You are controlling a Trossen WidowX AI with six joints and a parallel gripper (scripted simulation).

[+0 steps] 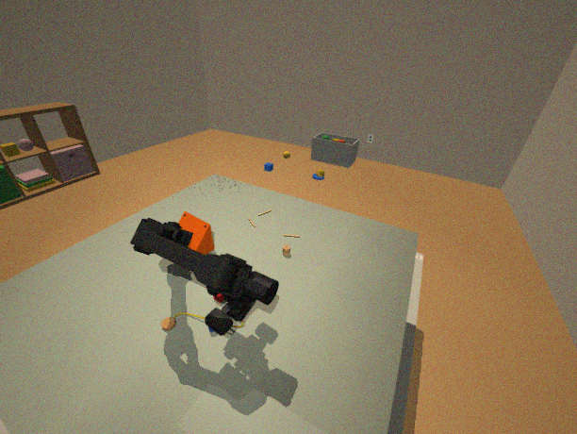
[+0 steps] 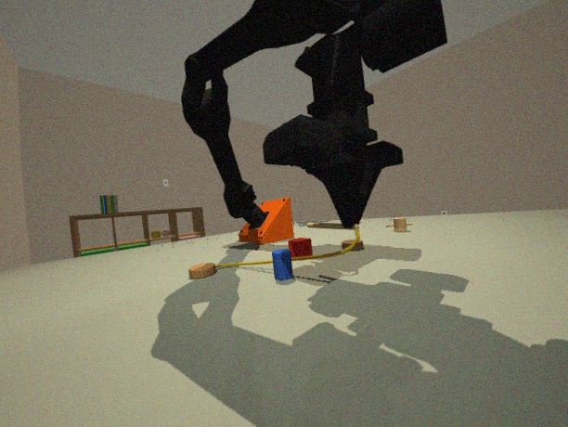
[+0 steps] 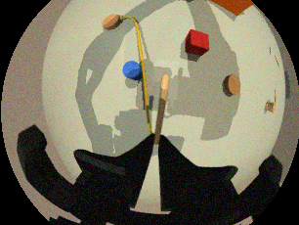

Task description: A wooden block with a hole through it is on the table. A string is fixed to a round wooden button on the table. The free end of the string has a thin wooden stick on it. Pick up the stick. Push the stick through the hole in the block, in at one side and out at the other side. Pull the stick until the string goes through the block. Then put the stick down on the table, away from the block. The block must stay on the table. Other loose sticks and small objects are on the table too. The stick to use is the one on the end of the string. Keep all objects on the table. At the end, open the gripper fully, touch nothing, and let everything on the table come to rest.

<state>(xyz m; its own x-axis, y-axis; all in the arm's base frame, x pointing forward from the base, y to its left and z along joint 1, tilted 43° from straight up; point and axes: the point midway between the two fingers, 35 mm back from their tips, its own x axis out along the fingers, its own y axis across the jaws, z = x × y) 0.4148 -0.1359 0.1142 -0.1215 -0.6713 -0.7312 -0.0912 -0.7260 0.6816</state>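
My gripper tip is now 14 cm past the red block, 6 cm to the right of it and 4 cm above it. Also, from my gripper tip: blue cylinder: 8 cm behind, 4 cm to the right, 4 cm below; thin wooden stick: 1 cm behind; small wooden cylinder: 5 cm behind, 37 cm to the left, 4 cm below.
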